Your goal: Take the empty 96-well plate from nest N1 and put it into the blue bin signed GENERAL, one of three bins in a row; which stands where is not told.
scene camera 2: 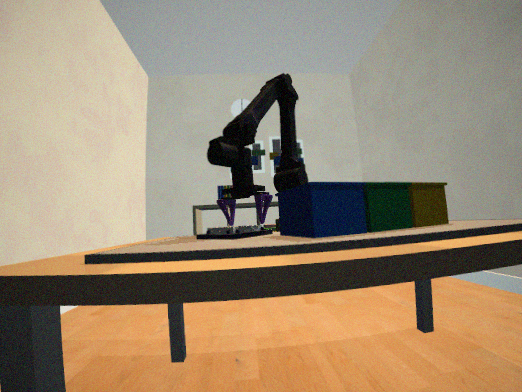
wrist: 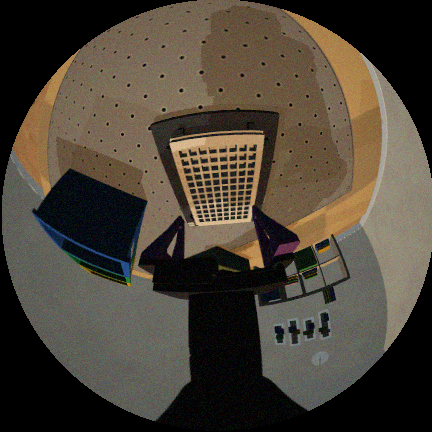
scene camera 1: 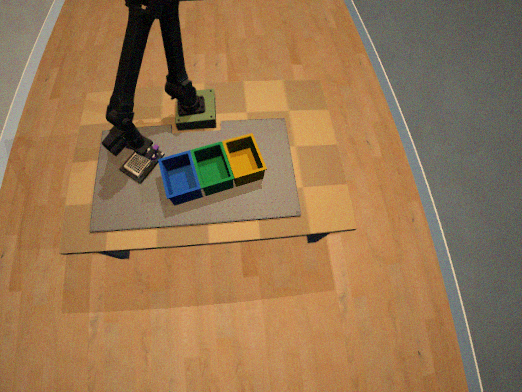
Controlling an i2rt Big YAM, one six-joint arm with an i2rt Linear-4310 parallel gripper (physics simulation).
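Where they show: gripper, between the fingertips: [scene camera 2: 246, 224] [wrist: 216, 213] [scene camera 1: 146, 154]; arm's base, origin of its link: [scene camera 1: 191, 107].
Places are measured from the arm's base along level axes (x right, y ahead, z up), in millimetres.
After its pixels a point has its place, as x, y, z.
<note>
The beige 96-well plate [scene camera 1: 137, 162] {249, 232, -28} [wrist: 220, 182] {242, 234, -21} lies flat in a dark nest [scene camera 1: 141, 179] {233, 311, -35} [wrist: 215, 120] {281, 280, -35} on the left part of the mat. No label N1 can be read. My gripper [scene camera 2: 246, 225] {205, 205, -18} [wrist: 216, 213] {205, 205, -18} is open and empty, with purple fingers pointing down. Its fingertips are low, close above the nest; in the wrist view they appear on either side of the plate's near end. The blue bin [scene camera 1: 187, 197] {42, 429, -4} [scene camera 2: 335, 210] {56, 431, 1} [wrist: 95, 210] {120, 343, 3} stands beside the nest, at the left end of the row in scene camera 1. Its sign cannot be read.
The green bin [scene camera 1: 220, 187] {-88, 405, -4} [scene camera 2: 390, 207] {-80, 407, 1} and yellow bin [scene camera 1: 250, 176] {-210, 384, 17} [scene camera 2: 429, 205] {-204, 385, 0} continue the row to the right on the grey mat [scene camera 1: 250, 205] {-197, 481, -47}. The arm's green base block [scene camera 1: 210, 115] {-81, 62, 5} stands behind the bins. A shelf unit is in the background.
</note>
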